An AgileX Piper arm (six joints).
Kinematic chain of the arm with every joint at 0, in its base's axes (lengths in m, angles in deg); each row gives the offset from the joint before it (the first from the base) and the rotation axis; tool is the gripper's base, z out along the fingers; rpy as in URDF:
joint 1: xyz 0 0 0.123 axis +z
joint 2: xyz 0 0 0 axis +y
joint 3: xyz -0.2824 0 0.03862 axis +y
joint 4: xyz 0.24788 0 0.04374 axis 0.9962 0 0.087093
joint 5: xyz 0 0 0 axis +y
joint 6: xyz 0.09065 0 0.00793 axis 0.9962 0 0.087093
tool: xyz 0 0 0 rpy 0 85.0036 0
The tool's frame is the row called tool.
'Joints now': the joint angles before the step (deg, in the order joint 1, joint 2, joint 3, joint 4, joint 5, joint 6). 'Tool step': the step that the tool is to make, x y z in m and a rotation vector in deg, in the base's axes. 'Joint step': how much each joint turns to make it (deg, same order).
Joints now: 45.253, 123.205, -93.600, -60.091, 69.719, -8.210
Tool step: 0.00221, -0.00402, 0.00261, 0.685, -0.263, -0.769
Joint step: -0.612, -0.387, -0.001, 0.243, -0.125, 0.271
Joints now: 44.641, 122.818, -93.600, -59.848, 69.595, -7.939
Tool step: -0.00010, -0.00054, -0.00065, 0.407, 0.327, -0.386
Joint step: -0.097, -0.001, 0.000, 0.566, 0.017, 0.075
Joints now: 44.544, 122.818, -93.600, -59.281, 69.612, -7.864
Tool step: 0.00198, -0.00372, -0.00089, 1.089, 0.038, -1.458
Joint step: -0.612, 0.000, -0.001, 0.765, -0.001, 0.912
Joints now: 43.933, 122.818, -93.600, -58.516, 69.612, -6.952
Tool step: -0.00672, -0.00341, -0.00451, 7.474, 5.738, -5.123
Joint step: -0.920, -0.887, 0.002, 10.227, -0.001, 0.126
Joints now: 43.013, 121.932, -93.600, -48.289, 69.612, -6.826
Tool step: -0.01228, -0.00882, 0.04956, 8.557, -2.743, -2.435
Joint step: -0.393, -7.377, 0.000, 4.604, 0.001, 0.675
